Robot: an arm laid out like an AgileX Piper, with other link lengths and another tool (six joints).
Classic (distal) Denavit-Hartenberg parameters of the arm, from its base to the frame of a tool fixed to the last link. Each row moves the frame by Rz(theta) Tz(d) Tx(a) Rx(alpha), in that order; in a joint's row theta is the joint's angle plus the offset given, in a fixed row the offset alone. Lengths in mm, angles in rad.
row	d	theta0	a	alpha
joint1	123	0	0	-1.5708
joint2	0	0.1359	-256.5	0
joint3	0	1.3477	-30.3	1.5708
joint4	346	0	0	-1.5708
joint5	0	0	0	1.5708
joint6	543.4	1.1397	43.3	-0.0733
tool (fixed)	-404.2	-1.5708	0	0
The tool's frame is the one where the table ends.
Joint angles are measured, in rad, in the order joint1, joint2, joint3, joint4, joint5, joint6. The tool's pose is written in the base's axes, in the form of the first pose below.
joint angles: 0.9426, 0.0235, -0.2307, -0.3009, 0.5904, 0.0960
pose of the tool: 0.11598 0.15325 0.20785 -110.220 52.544 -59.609
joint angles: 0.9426, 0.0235, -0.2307, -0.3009, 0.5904, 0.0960
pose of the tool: 0.11598 0.15325 0.20785 -110.220 52.544 -59.609
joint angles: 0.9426, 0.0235, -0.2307, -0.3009, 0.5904, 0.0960
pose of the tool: 0.11598 0.15325 0.20785 -110.220 52.544 -59.609
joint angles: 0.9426, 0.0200, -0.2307, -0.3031, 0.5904, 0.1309
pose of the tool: 0.11494 0.15420 0.20914 -110.623 54.385 -60.501
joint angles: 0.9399, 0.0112, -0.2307, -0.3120, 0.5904, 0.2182
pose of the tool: 0.11317 0.15601 0.21261 -111.784 58.816 -63.075
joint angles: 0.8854, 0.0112, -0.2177, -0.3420, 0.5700, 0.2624
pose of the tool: 0.12392 0.15132 0.21021 -110.960 59.770 -66.268
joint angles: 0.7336, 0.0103, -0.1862, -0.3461, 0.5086, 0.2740
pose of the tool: 0.14839 0.13649 0.20380 -107.989 60.561 -71.464
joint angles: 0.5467, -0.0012, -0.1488, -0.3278, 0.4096, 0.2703
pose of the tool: 0.17455 0.11479 0.20123 -100.661 62.153 -73.623
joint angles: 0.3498, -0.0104, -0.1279, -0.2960, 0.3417, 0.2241
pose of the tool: 0.19600 0.08278 0.20131 -94.512 61.598 -77.566
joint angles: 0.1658, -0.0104, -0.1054, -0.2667, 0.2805, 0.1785
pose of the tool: 0.21127 0.04861 0.19806 -90.472 60.605 -83.041
